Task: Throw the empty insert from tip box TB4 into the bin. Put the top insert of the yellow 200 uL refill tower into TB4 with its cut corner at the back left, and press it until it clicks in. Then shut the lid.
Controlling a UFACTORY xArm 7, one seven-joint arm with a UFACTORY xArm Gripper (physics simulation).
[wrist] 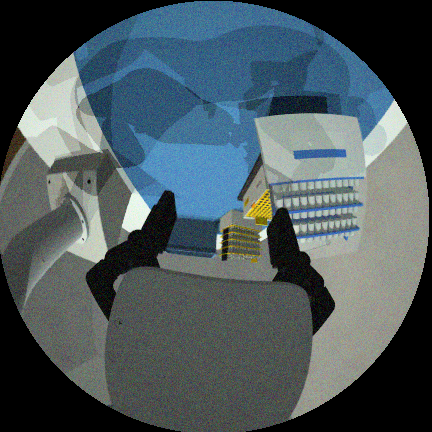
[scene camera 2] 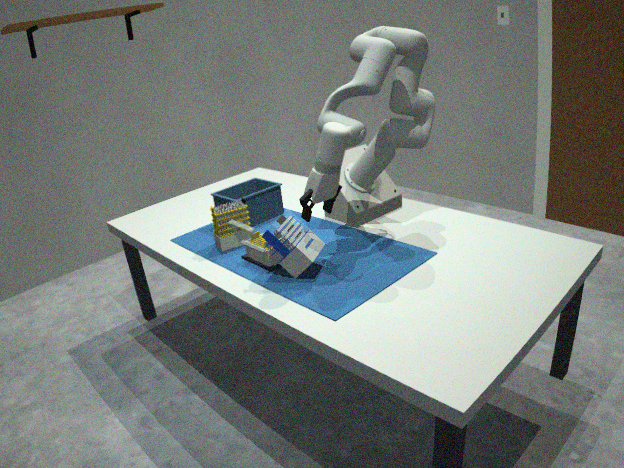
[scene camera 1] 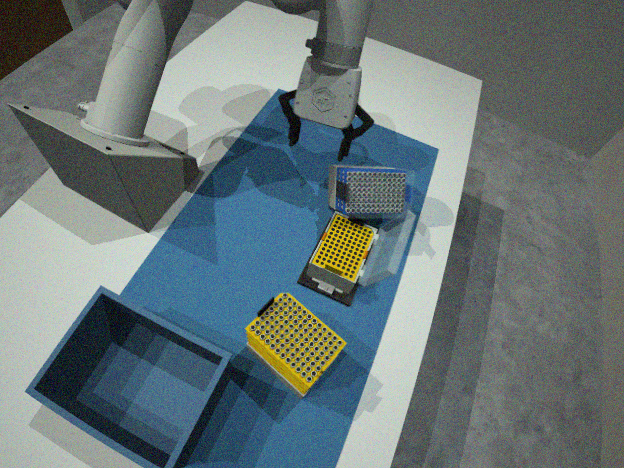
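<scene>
The tip box TB4 [scene camera 1: 330, 278] [scene camera 2: 259, 255] stands on a dark base plate, with a yellow insert [scene camera 1: 345, 246] [wrist: 260, 206] in it whose holes look dark and empty. Its clear lid [scene camera 1: 390, 251] stands open on the right in scene camera 1. The yellow refill tower [scene camera 1: 297, 337] [scene camera 2: 230, 221] [wrist: 241, 243] stands beyond the box, its top insert full of tips; I cannot make out its cut corner. The blue bin [scene camera 1: 166, 326] [scene camera 2: 267, 209] [wrist: 192, 237] looks empty. My gripper [scene camera 1: 318, 150] [scene camera 2: 317, 215] [wrist: 224, 210] is open and empty, above the mat, away from box and tower.
A blue-insert tower [scene camera 1: 375, 191] [scene camera 2: 302, 251] [wrist: 315, 140] is tilted and leans toward TB4, at or very near the box's end. It lies between my gripper and TB4 on the right side in scene camera 1. A blue mat [scene camera 1: 201, 282] [scene camera 2: 342, 297] [wrist: 200, 165] lies beneath.
</scene>
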